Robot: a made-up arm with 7 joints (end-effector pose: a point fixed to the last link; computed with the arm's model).
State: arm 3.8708 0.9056 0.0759 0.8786 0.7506 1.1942 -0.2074
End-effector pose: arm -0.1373 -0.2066 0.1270 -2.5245 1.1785 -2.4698
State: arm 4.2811 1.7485 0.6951 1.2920 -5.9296 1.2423 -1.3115
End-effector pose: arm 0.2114 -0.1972 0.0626 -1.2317 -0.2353 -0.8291
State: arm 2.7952 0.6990 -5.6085 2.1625 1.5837 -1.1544 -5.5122
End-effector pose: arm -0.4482 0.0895 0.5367 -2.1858 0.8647 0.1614
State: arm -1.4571 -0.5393 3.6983 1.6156 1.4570 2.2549 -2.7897
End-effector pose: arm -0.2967 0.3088 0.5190 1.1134 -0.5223 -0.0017
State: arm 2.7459 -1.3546 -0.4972 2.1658 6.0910 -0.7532 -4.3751
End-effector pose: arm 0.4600 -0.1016 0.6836 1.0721 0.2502 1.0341
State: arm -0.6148 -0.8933 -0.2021 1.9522 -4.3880 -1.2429 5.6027
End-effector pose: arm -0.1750 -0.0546 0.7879 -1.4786 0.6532 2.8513
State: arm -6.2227 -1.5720 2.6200 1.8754 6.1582 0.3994 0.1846
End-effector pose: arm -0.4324 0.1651 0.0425 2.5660 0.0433 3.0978
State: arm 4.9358 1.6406 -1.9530 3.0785 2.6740 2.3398 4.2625
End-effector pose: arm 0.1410 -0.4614 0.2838 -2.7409 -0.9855 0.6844
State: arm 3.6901 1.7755 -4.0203 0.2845 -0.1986 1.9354 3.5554
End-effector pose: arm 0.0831 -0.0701 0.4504 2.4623 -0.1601 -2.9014
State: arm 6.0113 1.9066 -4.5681 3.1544 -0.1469 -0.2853 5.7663
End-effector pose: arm 0.4806 -0.2053 0.2038 -1.9597 -0.5858 -1.9345
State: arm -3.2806 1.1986 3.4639 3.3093 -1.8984 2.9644 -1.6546
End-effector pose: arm -0.3866 -0.0272 0.5199 2.7044 -1.3353 0.1818
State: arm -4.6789 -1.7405 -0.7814 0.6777 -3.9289 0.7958 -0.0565
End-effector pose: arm 0.2425 -0.0357 0.6352 0.1730 0.1641 1.1351
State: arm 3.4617 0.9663 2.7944 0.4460 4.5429 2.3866 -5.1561
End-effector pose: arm 0.1205 -0.1488 0.5750 1.4881 -0.9159 -0.5853
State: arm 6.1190 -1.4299 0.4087 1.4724 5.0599 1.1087 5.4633
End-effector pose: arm -0.1599 0.1590 0.8201 0.8341 -0.2009 0.6458
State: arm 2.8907 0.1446 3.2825 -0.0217 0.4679 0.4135 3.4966
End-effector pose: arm 0.1622 -0.0318 0.2853 -3.0716 -0.2900 2.2059
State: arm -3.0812 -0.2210 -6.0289 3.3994 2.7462 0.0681 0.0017
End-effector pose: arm 0.1281 0.0327 0.9300 0.1426 -0.5234 3.0272
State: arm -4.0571 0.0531 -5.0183 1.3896 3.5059 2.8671 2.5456
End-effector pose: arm -0.2931 -0.0571 0.7100 -1.0670 0.4648 -0.8478
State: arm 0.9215 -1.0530 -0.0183 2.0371 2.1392 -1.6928 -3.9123
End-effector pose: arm -0.0535 -0.1799 0.7449 1.7950 -0.7521 1.3217
